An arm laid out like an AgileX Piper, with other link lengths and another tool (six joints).
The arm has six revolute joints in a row. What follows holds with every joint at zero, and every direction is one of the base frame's.
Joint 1 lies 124.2 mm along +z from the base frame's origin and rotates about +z.
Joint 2 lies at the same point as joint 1 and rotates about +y.
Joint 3 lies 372.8 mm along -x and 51 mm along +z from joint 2 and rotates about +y.
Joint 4 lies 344.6 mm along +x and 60.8 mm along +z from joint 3 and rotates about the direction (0.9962, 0, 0.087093).
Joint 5 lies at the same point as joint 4 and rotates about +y.
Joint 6 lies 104.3 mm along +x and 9.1 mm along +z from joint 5 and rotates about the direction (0.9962, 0, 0.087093).
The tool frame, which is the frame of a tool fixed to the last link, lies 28.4 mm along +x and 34 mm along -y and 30.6 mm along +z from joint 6; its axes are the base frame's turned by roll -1.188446, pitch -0.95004 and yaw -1.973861 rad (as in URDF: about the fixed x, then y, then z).
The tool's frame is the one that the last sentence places.
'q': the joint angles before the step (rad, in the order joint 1, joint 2, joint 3, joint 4, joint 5, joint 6). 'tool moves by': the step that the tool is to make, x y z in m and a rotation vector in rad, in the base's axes. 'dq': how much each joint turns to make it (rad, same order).
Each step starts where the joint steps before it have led.
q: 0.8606 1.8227 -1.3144 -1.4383 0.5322 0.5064
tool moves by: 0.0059 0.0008 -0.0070 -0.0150 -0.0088 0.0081
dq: -0.0098 0.0167 -0.0016 -0.0368 -0.0105 0.0167
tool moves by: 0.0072 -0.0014 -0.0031 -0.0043 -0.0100 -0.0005
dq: -0.0127 0.0131 -0.0064 -0.0315 -0.0074 0.0195
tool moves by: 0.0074 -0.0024 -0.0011 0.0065 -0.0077 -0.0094
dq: -0.0122 0.0114 -0.0093 -0.0236 -0.0026 0.0244
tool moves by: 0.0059 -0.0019 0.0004 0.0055 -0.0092 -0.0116
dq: -0.0084 0.0091 -0.0101 -0.0180 0.0038 0.0191
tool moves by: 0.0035 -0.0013 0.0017 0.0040 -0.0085 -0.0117
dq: -0.0039 0.0049 -0.0084 -0.0092 0.0084 0.0108
